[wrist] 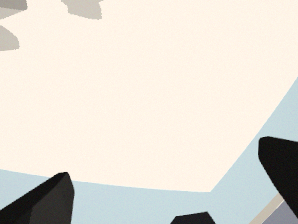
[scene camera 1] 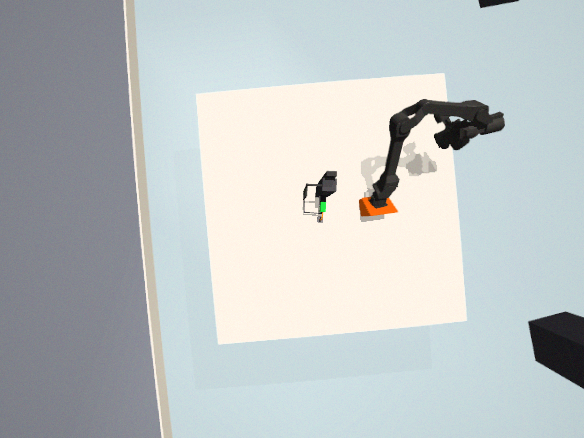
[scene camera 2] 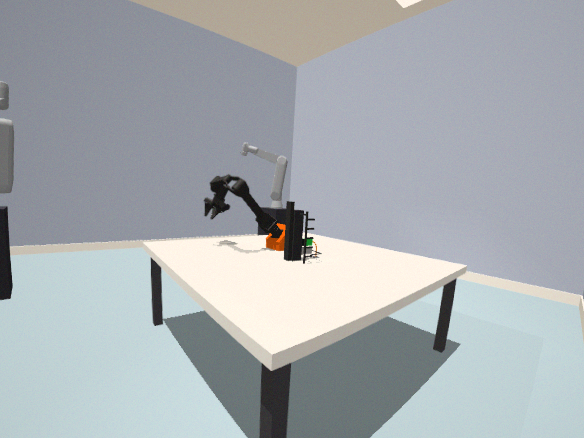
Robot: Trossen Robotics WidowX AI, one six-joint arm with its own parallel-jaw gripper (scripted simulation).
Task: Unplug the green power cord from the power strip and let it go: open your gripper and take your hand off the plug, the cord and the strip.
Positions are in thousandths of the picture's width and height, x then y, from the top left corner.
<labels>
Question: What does my gripper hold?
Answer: Nothing.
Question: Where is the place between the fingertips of my gripper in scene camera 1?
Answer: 754,291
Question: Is my gripper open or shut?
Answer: Open.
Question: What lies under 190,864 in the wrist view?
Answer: My gripper.
</labels>
